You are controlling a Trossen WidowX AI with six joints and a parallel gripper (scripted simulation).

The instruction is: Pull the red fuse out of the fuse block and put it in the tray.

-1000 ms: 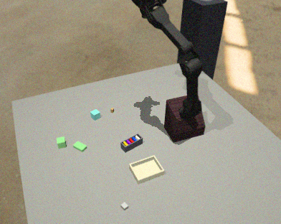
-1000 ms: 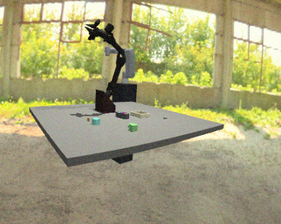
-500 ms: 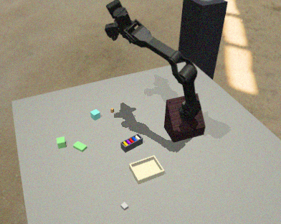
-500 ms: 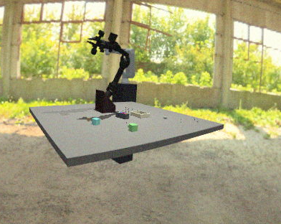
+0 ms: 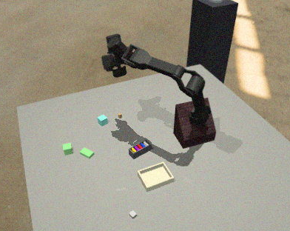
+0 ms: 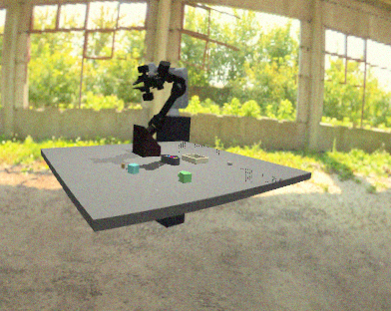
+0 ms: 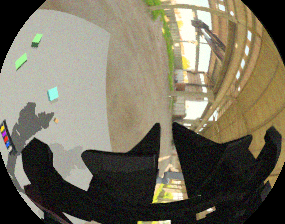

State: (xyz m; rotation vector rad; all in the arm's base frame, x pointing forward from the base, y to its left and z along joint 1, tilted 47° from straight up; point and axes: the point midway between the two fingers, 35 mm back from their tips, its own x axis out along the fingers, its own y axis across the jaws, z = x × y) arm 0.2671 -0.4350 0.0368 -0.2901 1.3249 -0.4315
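Now: the red fuse 390 mm below my gripper tip, 280 mm to the left of it and 20 mm behind it. Round my gripper tip: cyan cube 390 mm below, 60 mm ahead, 10 mm to the right; then tray 460 mm to the left, 410 mm below, 10 mm behind; then orange peg 400 mm below, 40 mm behind, 20 mm to the right.
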